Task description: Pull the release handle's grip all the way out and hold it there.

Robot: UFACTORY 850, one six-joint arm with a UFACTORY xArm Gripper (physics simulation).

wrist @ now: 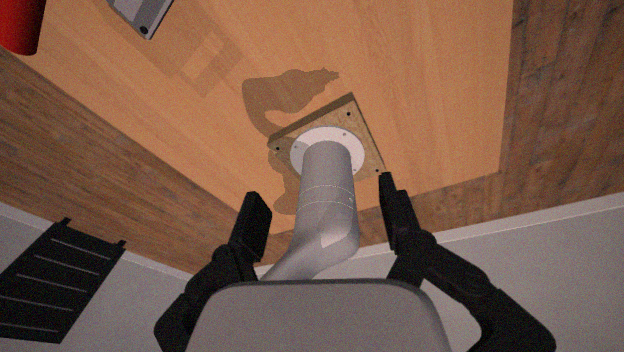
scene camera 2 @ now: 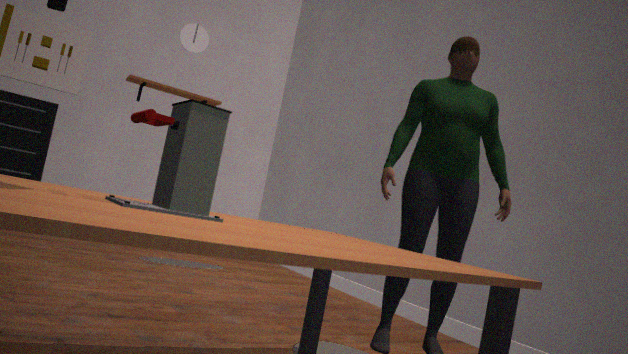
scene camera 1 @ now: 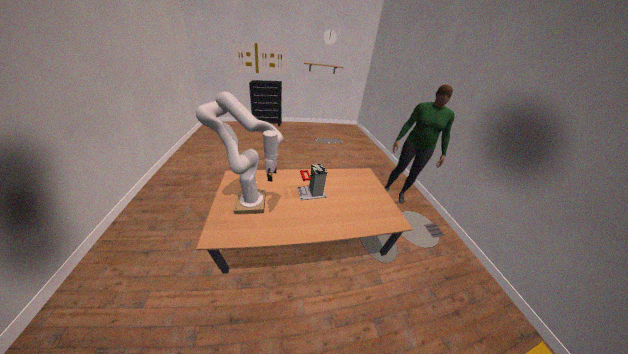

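Observation:
The release handle's red grip (scene camera 1: 302,176) (scene camera 2: 147,117) sticks out from the upper left side of a tall grey-green housing (scene camera 1: 318,183) (scene camera 2: 200,155), close to its wall, with a dark mount between them. Part of the red grip also shows at the upper left edge of the wrist view (wrist: 20,25). The housing stands upright on a flat grey base plate (scene camera 1: 312,197) (scene camera 2: 165,212) (wrist: 142,15). My gripper (scene camera 1: 270,176) (wrist: 318,194) is open and empty. It hangs to the left of the red grip in scene camera 1, apart from it.
The wooden table (scene camera 1: 350,215) (scene camera 2: 310,245) (wrist: 440,100) carries the housing and my arm's square base (scene camera 1: 249,209) (wrist: 350,122). My arm (scene camera 1: 240,160) (wrist: 327,200) rises from it. A person in green (scene camera 1: 427,125) (scene camera 2: 455,130) stands beyond the table's right side. A black cabinet (scene camera 1: 266,101) (wrist: 60,280) stands at the far wall.

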